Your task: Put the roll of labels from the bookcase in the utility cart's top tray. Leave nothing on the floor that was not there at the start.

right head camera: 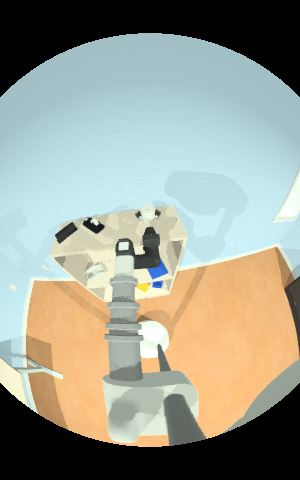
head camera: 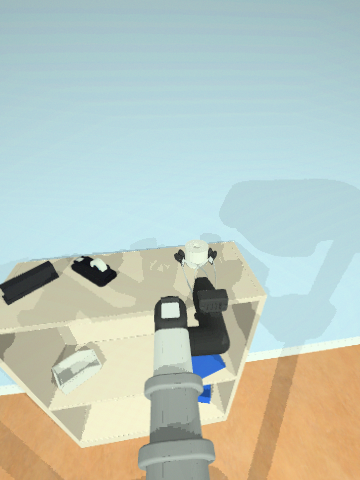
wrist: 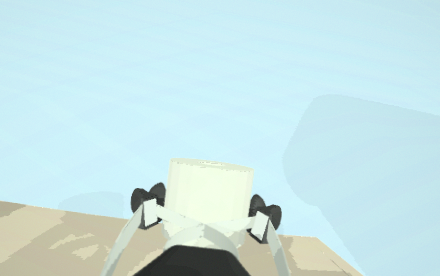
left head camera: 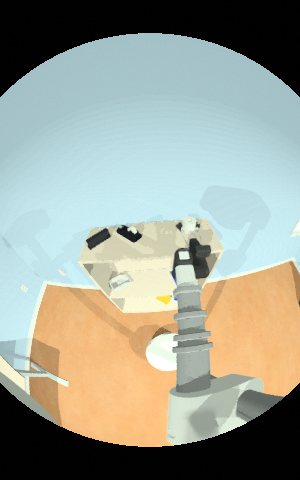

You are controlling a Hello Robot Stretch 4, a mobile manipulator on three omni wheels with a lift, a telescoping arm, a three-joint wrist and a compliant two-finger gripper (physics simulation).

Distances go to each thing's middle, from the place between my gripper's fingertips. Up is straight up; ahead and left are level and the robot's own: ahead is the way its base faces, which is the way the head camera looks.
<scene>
The roll of labels [wrist: 208, 191] lies 30 mm behind my hand and 10 mm above it. Round my hand: bin [head camera: 70, 373] 540 mm below, 490 mm to the left, 80 mm behind.
</scene>
